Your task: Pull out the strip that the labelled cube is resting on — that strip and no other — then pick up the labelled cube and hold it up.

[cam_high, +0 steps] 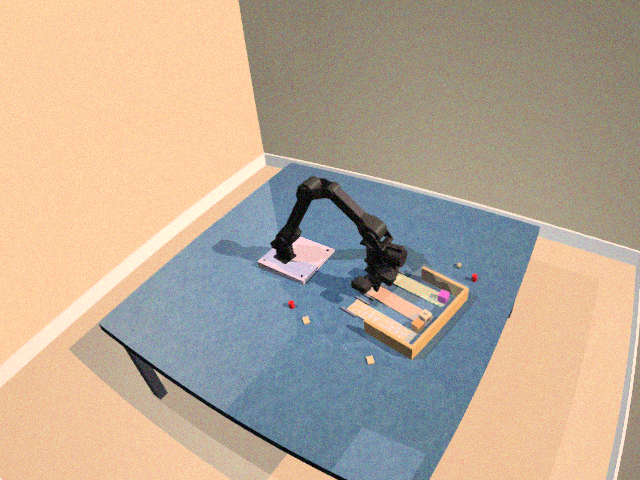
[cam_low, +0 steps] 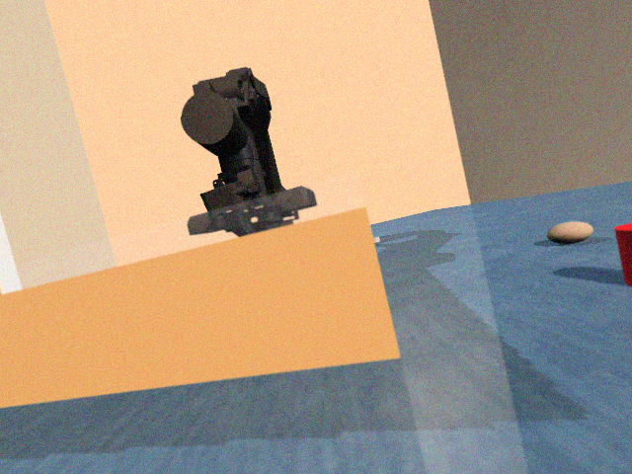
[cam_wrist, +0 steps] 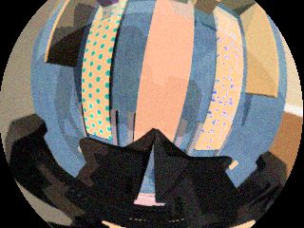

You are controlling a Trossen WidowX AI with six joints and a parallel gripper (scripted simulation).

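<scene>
My gripper tip is now 10 cm short of the salmon strip and 1 cm to the left of it. Round my gripper tip: labelled cube (21 cm ahead, 2 cm to the right, 2 cm above); pebble (17 cm ahead, 28 cm to the left).
</scene>
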